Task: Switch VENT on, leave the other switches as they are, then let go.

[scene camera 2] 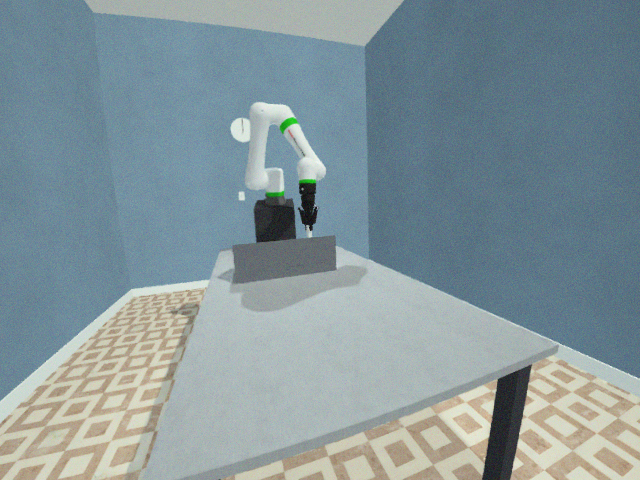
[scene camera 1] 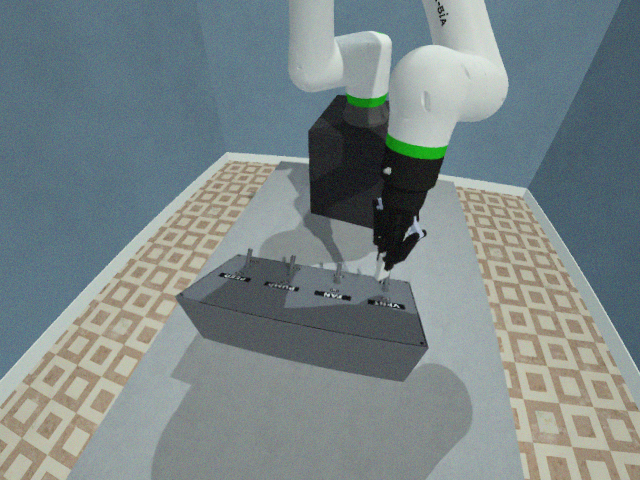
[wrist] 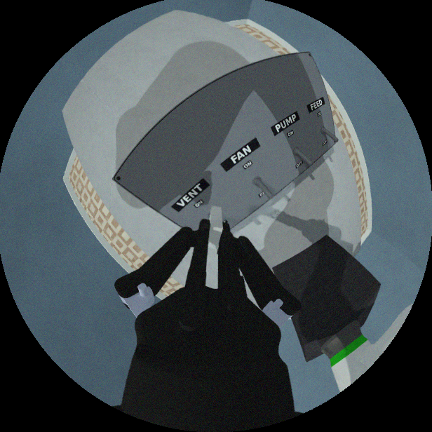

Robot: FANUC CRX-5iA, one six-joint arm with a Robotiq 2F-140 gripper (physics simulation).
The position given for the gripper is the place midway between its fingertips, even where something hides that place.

Observation:
In view: the gripper [scene camera 1: 380, 276] and a grey switch box [scene camera 1: 356, 325].
The gripper shows as well in the wrist view [wrist: 214, 214]. The grey switch box also shows in scene camera 2 [scene camera 2: 260, 261] and in the wrist view [wrist: 212, 148].

